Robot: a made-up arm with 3 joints. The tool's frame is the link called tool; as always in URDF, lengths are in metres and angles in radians. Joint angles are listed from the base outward.
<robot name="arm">
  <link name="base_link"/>
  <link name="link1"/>
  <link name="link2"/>
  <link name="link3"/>
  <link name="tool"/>
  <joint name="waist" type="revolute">
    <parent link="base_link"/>
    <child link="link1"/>
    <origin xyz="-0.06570 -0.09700 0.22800" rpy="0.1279 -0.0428 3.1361"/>
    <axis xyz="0 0 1"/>
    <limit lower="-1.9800" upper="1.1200"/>
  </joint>
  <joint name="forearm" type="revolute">
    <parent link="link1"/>
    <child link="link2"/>
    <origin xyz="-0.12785 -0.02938 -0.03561" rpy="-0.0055 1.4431 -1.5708"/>
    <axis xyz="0 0 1"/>
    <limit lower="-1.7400" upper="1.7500"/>
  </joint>
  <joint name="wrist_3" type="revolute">
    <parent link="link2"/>
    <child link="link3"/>
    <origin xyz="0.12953 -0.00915 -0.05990" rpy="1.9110 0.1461 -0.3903"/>
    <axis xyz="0 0 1"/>
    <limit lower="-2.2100" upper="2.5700"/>
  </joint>
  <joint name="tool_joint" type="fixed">
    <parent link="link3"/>
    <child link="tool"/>
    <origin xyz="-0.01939 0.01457 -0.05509" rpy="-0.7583 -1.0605 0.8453"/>
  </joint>
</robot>
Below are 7 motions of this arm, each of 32 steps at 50 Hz.
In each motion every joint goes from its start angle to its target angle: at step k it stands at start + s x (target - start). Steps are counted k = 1, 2, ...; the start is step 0. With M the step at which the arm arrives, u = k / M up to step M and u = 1 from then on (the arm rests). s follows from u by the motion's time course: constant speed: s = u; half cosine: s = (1 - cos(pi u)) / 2; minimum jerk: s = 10 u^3 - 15 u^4 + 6 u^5.
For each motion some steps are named. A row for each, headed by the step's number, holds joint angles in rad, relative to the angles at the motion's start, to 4 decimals.
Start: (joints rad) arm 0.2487 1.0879 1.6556
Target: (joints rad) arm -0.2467 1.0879 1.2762
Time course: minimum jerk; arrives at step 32
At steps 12, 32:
12: -0.1363 0.0000 -0.1044
32: -0.4954 0.0000 -0.3794

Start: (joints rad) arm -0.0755 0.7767 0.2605
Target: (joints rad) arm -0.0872 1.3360 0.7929
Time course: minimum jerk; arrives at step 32
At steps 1, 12, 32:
1: 0.0000 0.0002 0.0002
12: -0.0032 0.1539 0.1465
32: -0.0117 0.5593 0.5324

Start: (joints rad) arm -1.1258 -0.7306 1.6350
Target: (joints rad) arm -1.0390 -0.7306 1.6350
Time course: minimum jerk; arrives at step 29
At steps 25, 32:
25: 0.0850 0.0000 0.0000
32: 0.0868 0.0000 0.0000

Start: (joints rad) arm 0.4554 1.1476 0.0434
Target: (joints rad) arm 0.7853 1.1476 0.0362
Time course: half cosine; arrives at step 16
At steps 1, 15, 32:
1: 0.0032 0.0000 -0.0001
15: 0.3267 0.0000 -0.0071
32: 0.3299 0.0000 -0.0072

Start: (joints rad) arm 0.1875 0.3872 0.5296
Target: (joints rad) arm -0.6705 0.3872 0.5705
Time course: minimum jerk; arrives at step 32
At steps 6, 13, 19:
6: -0.0418 0.0000 0.0020
13: -0.2817 0.0000 0.0134
19: -0.5763 0.0000 0.0275

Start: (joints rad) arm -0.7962 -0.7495 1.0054
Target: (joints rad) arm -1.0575 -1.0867 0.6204
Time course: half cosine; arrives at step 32
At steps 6, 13, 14, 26, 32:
6: -0.0220 -0.0284 -0.0324
13: -0.0927 -0.1197 -0.1366
14: -0.1052 -0.1357 -0.1549
26: -0.2393 -0.3088 -0.3526
32: -0.2613 -0.3372 -0.3850

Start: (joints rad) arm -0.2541 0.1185 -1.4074
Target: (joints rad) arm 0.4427 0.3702 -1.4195
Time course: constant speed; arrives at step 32
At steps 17, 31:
17: 0.3702 0.1337 -0.0064
31: 0.6750 0.2438 -0.0117

